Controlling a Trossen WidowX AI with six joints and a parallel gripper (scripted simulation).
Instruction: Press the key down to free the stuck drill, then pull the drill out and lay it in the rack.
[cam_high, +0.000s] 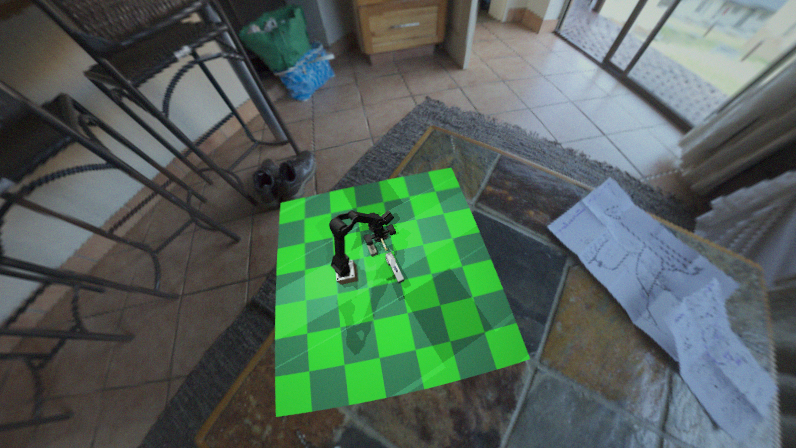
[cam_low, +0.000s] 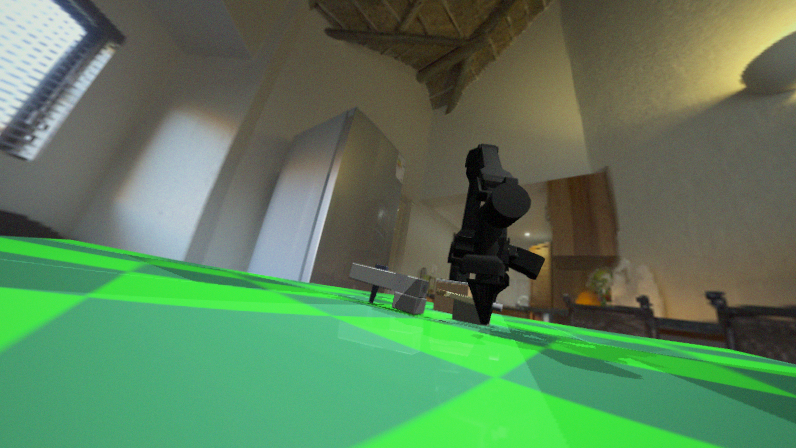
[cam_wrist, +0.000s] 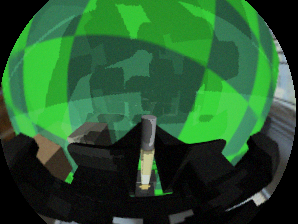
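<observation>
The drill is 40 mm to the right of my gripper tip, 40 mm above it and 10 mm ahead of it. Also, from my gripper tip: long grey holder 200 mm to the right, 50 mm ahead, 40 mm above; dark key 220 mm to the right, 60 mm ahead, 50 mm above; small grey rack block 60 mm to the right, 60 mm behind, 10 mm above.
</observation>
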